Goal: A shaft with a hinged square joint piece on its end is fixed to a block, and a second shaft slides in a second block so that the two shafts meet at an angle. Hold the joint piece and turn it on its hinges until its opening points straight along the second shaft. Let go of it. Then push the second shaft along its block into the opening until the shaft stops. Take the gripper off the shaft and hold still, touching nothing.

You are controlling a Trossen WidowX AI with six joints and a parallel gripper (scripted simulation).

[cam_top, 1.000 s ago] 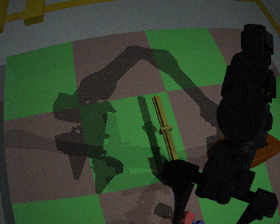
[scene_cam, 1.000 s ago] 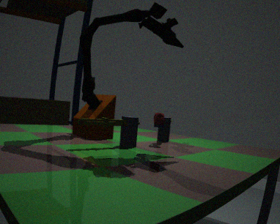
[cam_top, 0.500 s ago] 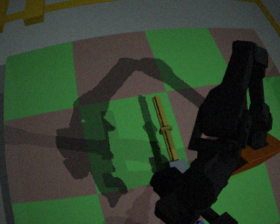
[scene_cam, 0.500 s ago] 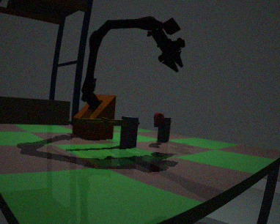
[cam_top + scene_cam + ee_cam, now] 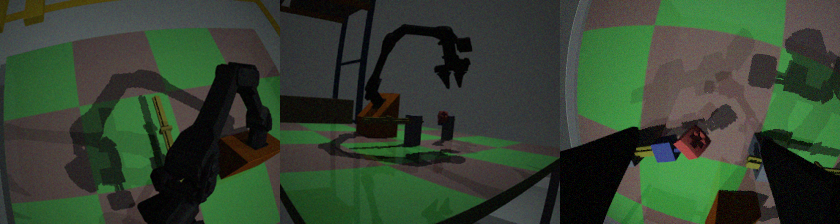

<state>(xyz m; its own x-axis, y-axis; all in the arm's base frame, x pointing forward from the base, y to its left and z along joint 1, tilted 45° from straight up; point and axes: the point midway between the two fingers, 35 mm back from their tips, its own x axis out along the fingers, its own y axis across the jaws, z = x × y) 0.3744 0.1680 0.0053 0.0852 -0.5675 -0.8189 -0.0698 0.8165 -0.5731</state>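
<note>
Right now my gripper tip is 140 mm above the square joint piece, 80 mm past it and 30 mm to the right of it.
</note>
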